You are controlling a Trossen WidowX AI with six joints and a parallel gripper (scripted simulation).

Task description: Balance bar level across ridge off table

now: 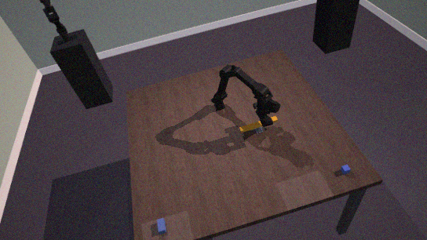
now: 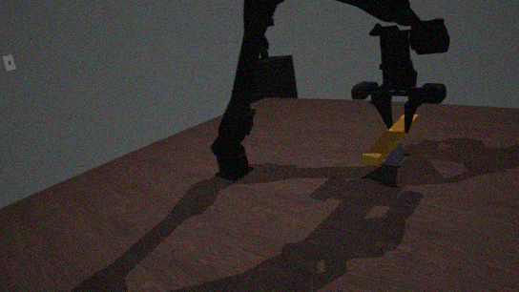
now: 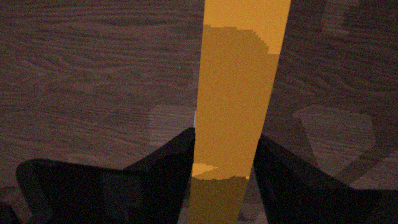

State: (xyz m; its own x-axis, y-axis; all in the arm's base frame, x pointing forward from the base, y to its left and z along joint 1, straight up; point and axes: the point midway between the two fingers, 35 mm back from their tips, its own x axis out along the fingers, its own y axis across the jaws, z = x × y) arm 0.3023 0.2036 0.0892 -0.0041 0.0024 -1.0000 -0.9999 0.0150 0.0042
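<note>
The orange bar lies 30 mm to the right of my gripper tip. Round my gripper tip: blue cube 440 mm ahead, 300 mm to the left, 40 mm below.
</note>
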